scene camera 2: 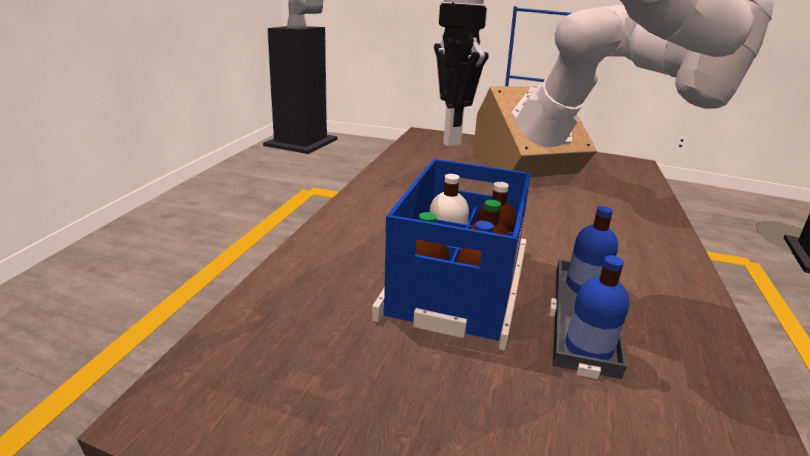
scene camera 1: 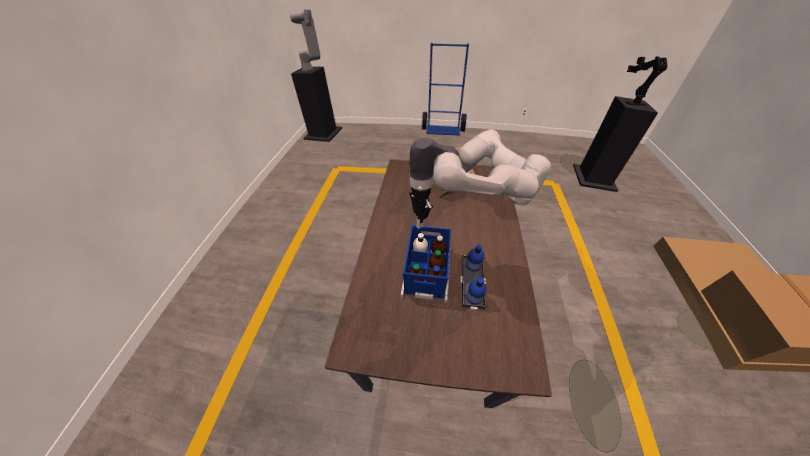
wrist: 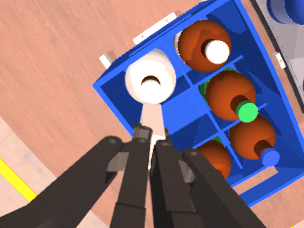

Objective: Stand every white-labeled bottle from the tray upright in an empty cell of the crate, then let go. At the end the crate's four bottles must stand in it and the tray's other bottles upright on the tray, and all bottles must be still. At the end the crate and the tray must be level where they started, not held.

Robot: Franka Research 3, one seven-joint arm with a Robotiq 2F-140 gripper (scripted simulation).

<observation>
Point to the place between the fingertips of the gripper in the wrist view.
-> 149, 116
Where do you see a blue crate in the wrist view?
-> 189, 125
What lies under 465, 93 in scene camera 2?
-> The gripper.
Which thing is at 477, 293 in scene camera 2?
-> A blue crate.
</observation>
